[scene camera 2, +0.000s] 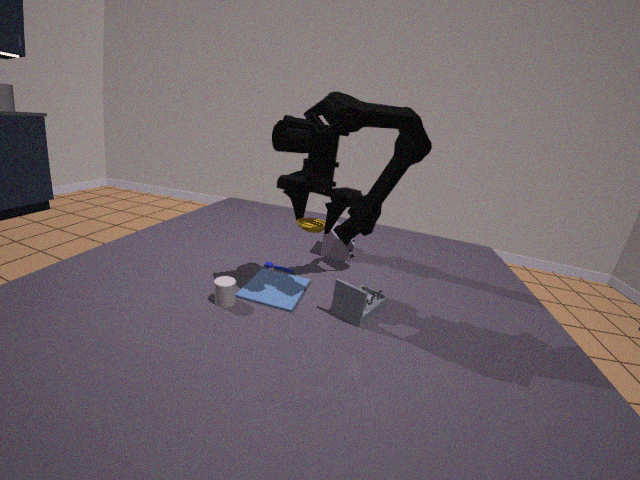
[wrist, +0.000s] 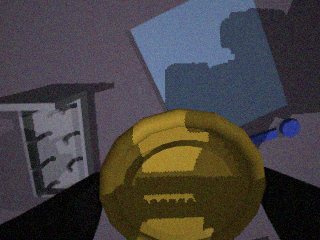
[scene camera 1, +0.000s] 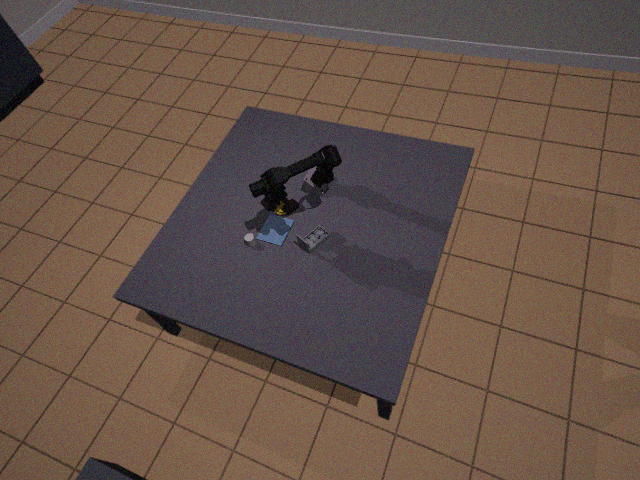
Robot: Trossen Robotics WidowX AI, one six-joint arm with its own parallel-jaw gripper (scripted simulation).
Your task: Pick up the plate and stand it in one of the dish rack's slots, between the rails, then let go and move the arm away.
My gripper [scene camera 2: 312, 228] holds a yellow plate [wrist: 181, 167].
